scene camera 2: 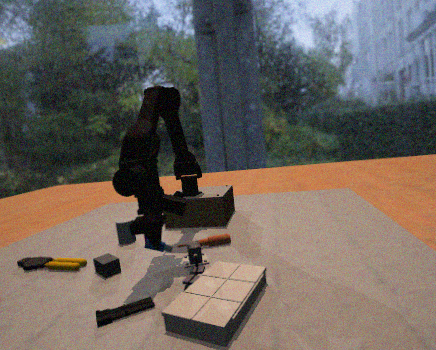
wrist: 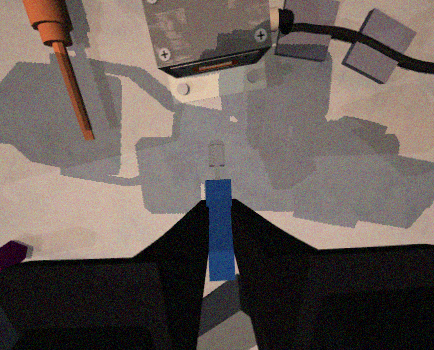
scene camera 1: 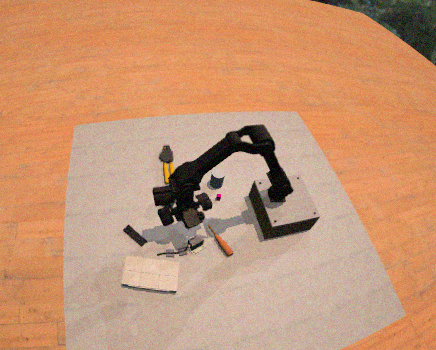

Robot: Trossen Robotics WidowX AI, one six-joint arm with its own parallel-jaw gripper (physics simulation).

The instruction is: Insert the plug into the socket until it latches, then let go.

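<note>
My gripper is shut on the blue plug, which lies lengthwise between the fingers. The plug's pale metal tip points towards the socket in the wrist view. The socket is a grey box with screws on top, on a pale base plate. Its dark slot faces the plug. The tip is outside the slot, with a clear gap between them. The fingertips and the plug are hidden behind the arm in scene camera 1.
An orange screwdriver lies beside the socket. A black cable leaves the socket past grey blocks. A tiled box, black bar, yellow-handled pliers, cylinder and magenta cube are around.
</note>
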